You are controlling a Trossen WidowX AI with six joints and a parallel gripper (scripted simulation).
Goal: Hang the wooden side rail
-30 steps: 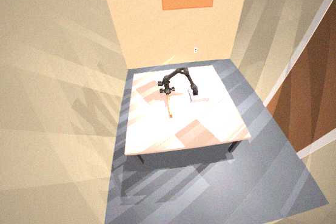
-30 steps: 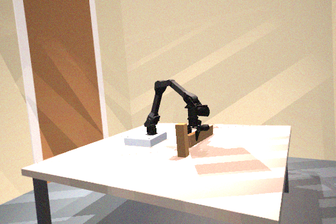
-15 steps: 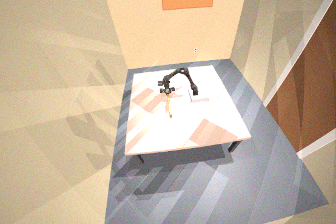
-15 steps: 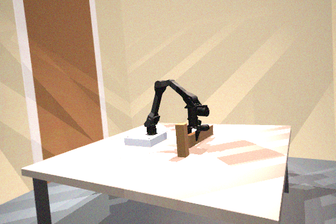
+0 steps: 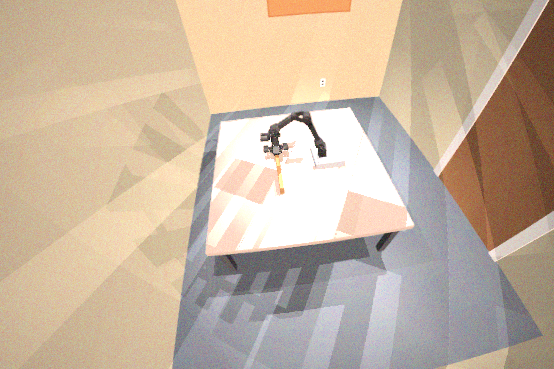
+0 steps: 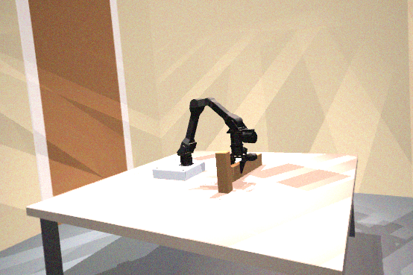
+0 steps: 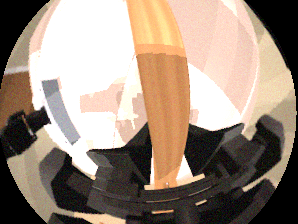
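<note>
The wooden headboard post lies 10 mm ahead of my gripper tip, 160 mm to the right of it and 40 mm above it.
</note>
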